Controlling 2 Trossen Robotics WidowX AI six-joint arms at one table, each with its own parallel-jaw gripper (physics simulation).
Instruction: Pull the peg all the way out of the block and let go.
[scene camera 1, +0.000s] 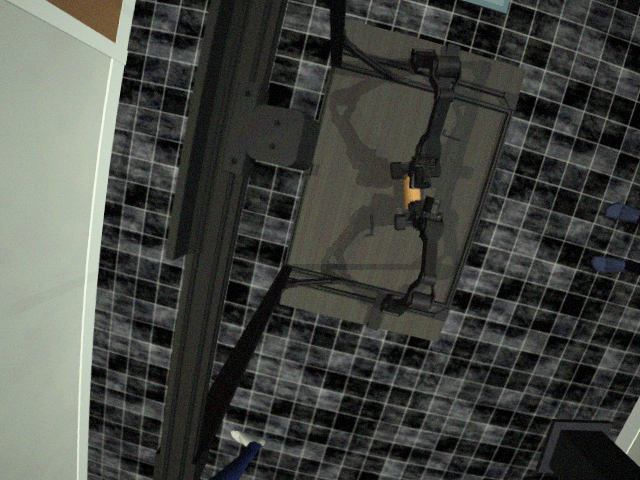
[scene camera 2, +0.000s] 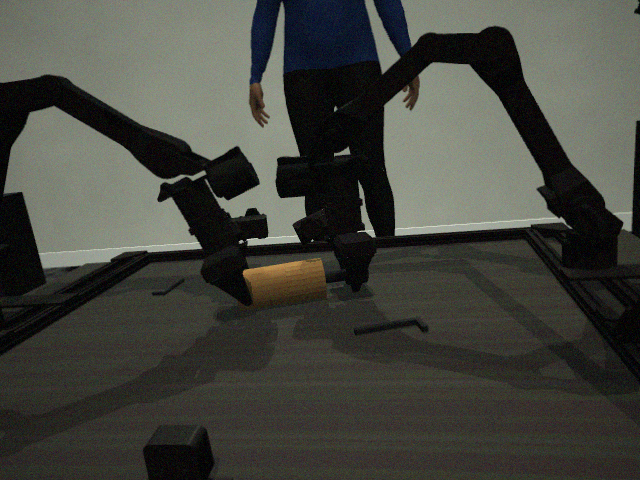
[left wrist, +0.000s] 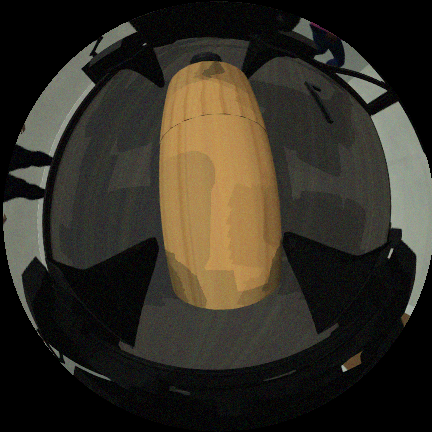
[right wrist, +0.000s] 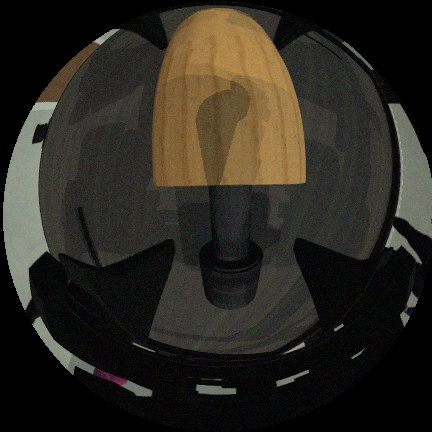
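Seen in the pictures: left gripper, between the fingertips: (scene camera 2: 250, 295) (left wrist: 220, 241); right gripper, between the fingertips: (scene camera 1: 413, 218) (scene camera 2: 350, 283) (right wrist: 236, 245); left arm's base, origin of its link: (scene camera 1: 417, 64); right arm's base, origin of its link: (scene camera 1: 388, 301) (scene camera 2: 590, 267) (right wrist: 180, 356).
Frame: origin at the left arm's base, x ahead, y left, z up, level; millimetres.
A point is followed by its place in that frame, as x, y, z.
Note:
A wooden block (scene camera 1: 411, 195) @(511, -48, 46) (scene camera 2: 285, 282) @(500, -70, 26) (left wrist: 219, 193) @(466, -39, 47) (right wrist: 227, 109) lies on its side on the dark table (scene camera 1: 366, 143) @(293, -212, -19) (scene camera 2: 366, 405) @(562, -379, -19). A black peg (scene camera 2: 333, 275) @(581, -44, 17) (right wrist: 230, 261) @(603, -35, 23) sticks out of one end of it; in the left wrist view only the tip of the peg (left wrist: 205, 57) @(610, -34, 30) shows past the block's far end. My left gripper (scene camera 1: 416, 182) @(441, -41, 3) (scene camera 2: 230, 278) (left wrist: 220, 241) @(441, -41, 3) is open, its fingers on either side of the block's other end. My right gripper (scene camera 1: 418, 206) (scene camera 2: 355, 269) @(611, -29, -6) (right wrist: 236, 245) @(611, -29, -6) is open, its fingers on either side of the peg's thick head.
A black L-shaped bar (scene camera 2: 390, 326) @(634, -207, -15) (left wrist: 320, 102) @(619, -200, -12) (right wrist: 86, 233) @(616, -199, -16) lies on the table near the block. A smaller bar (scene camera 2: 168, 286) @(280, 123, -13) lies at the left. A black cube (scene camera 2: 177, 452) @(387, -470, 27) stands at the front left. A person (scene camera 2: 332, 48) stands behind the table.

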